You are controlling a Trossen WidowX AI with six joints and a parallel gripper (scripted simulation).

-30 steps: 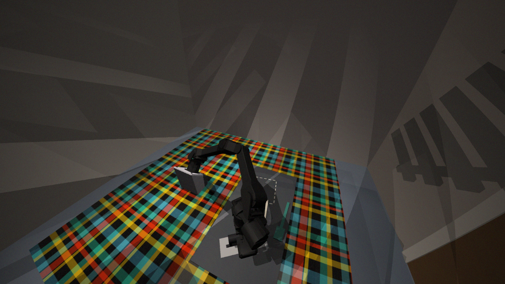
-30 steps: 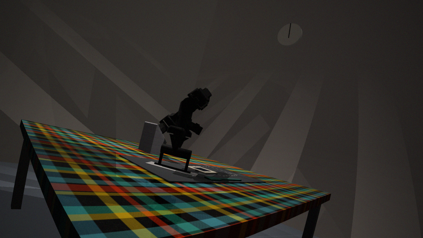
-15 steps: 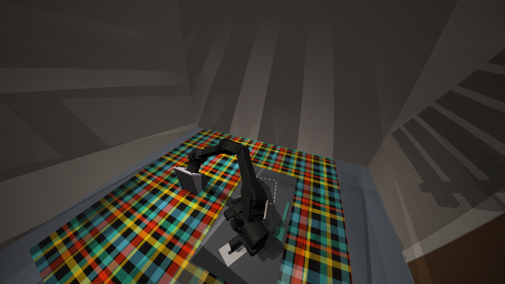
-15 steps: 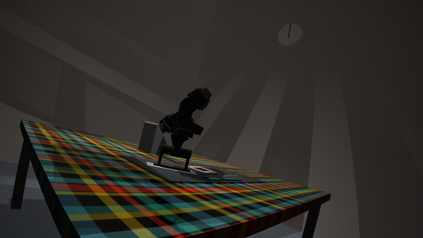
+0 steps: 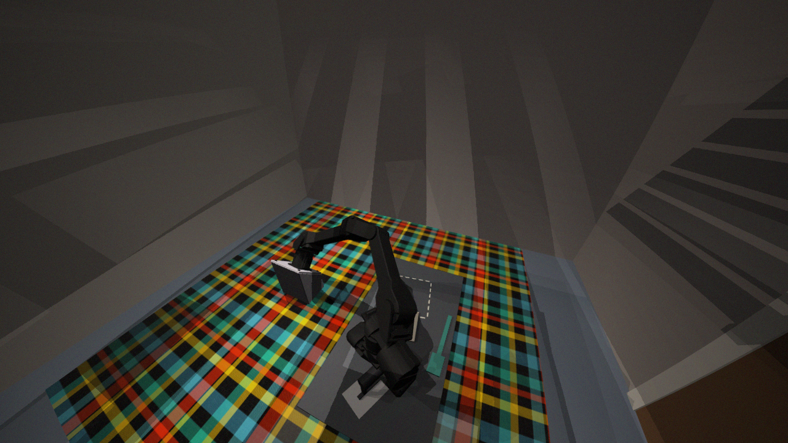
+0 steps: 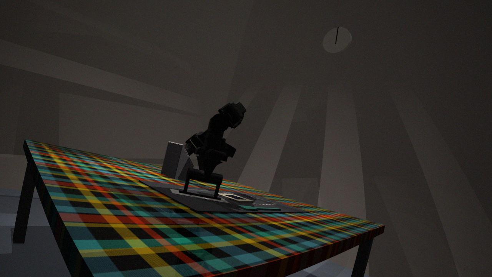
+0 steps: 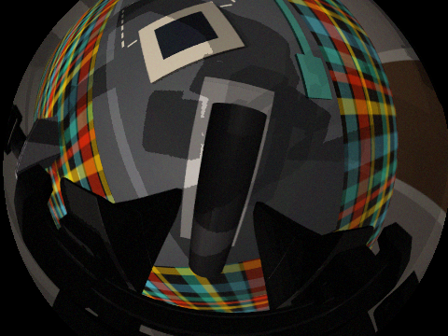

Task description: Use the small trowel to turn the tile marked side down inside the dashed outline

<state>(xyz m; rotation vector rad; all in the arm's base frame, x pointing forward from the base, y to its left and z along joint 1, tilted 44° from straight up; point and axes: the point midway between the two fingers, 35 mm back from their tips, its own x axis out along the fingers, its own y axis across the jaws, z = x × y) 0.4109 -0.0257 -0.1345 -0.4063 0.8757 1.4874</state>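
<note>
The tile is 18 cm to the left of my gripper tip, 6 cm below it and 3 cm behind it. From my gripper tip the other things lie so: trowel: 17 cm to the left, 12 cm ahead, 6 cm below.
</note>
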